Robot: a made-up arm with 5 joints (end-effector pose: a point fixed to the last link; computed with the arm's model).
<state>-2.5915 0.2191 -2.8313 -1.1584 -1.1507</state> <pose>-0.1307 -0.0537 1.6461 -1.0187 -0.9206 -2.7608</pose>
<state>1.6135 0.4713 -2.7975 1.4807 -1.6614</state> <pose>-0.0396 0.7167 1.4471 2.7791 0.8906 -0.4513</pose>
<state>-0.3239 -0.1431 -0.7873 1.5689 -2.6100</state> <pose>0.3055 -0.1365 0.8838 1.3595 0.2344 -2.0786</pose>
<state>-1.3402 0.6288 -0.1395 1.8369 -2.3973</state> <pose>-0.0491 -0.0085 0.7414 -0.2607 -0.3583 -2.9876</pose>
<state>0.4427 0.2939 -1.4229 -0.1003 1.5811</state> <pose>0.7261 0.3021 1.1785 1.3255 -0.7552 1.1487</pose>
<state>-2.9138 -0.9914 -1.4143 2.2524 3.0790</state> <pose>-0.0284 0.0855 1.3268 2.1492 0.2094 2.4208</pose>
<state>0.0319 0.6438 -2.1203 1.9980 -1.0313</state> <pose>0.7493 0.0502 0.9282 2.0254 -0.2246 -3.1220</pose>
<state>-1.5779 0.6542 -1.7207 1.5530 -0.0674</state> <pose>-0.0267 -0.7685 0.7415 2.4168 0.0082 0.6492</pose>
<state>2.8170 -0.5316 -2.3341 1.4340 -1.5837</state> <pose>-0.0509 0.0373 1.7129 -2.4694 1.0215 1.5900</pose>
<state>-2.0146 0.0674 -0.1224 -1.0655 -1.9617</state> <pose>-0.1938 -0.3052 0.8452 -3.0373 0.7080 2.7117</pose>
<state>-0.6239 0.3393 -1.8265 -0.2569 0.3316</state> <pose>0.5811 -0.4309 1.4052 0.2236 0.1328 0.6180</pose>
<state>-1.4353 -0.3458 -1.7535 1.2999 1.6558</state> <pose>-0.0232 -0.4322 1.5159 1.6751 -0.4288 -0.9688</pose>
